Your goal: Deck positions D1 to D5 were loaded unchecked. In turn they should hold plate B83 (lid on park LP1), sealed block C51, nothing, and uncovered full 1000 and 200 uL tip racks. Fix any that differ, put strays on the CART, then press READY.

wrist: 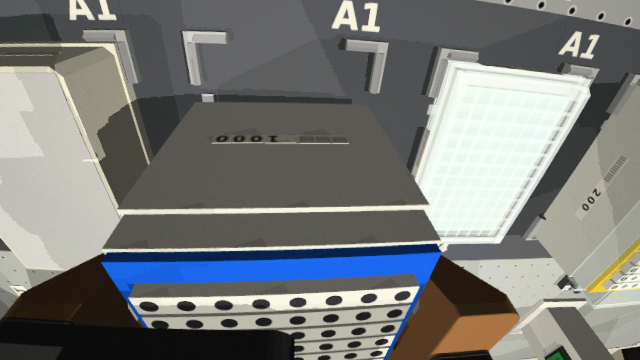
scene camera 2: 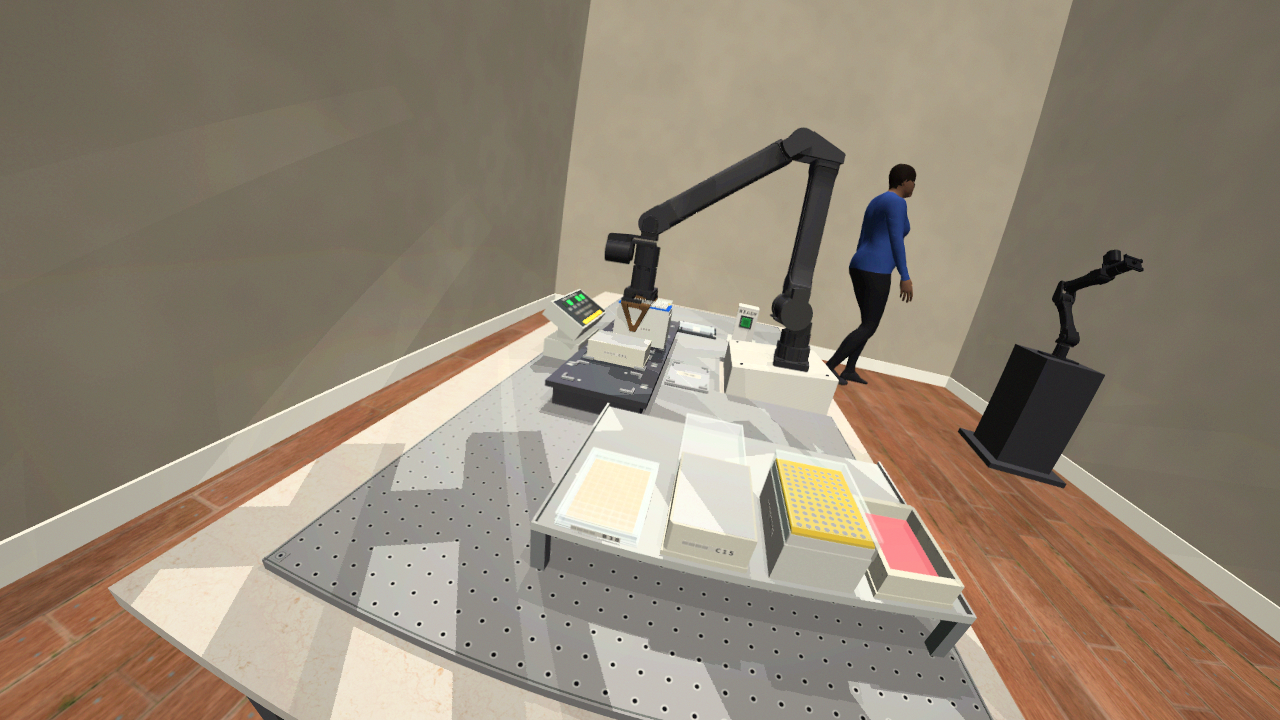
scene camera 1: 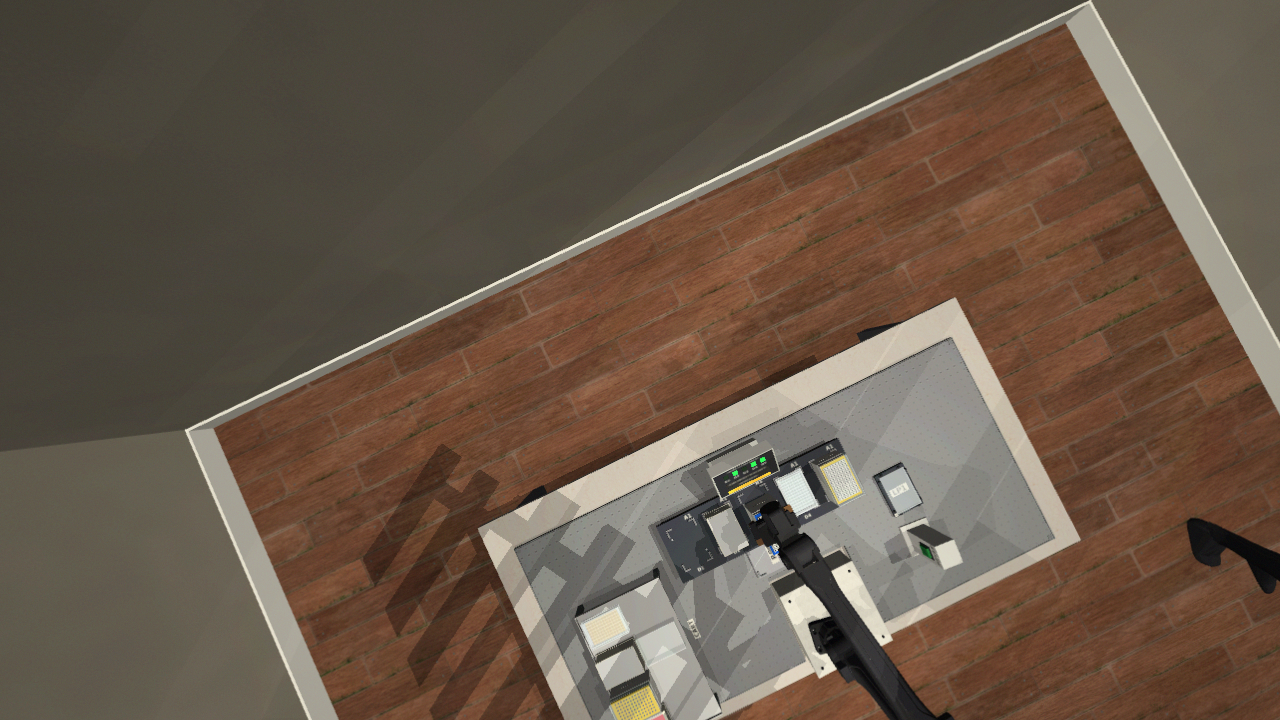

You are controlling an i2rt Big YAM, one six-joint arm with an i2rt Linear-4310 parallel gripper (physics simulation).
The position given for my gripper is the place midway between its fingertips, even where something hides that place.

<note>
My gripper (scene camera 2: 636,327) carries a blue tip box, which touches nothing else. I also see a clear well plate (scene camera 1: 793,485) and an RG pad (scene camera 1: 759,557).
The clear well plate is seen too in the wrist view (wrist: 492,132). Scene camera 2 does not show the clear well plate, which is hidden by a blue tip box.
</note>
